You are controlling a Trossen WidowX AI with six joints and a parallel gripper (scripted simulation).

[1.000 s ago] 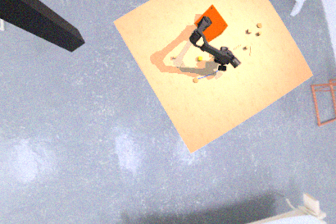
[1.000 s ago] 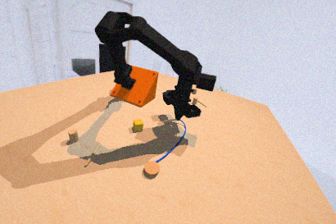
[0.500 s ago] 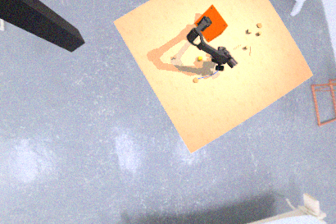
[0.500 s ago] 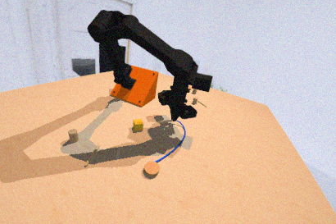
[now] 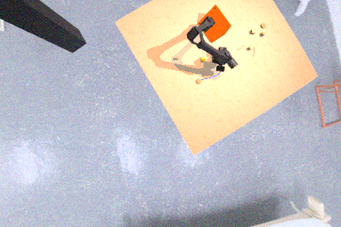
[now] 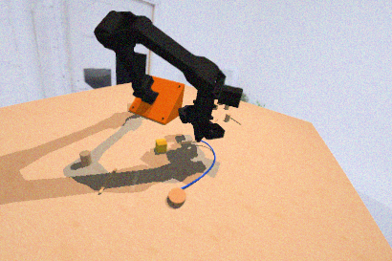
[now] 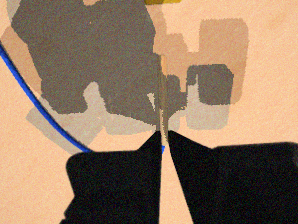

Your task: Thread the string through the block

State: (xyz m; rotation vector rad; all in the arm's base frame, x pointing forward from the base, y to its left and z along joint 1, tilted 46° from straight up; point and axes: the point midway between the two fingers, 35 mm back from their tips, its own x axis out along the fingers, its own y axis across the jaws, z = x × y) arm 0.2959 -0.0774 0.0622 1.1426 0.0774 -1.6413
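The yellow wooden block is 8 cm behind my gripper tip and 10 cm to the right of it. From my gripper tip the other things lie so: loose stick: 10 cm behind, 28 cm to the right, 1 cm below; round wooden button: 5 cm ahead, 22 cm to the right, 1 cm below; short wooden cylinder: 20 cm behind, 27 cm to the right.
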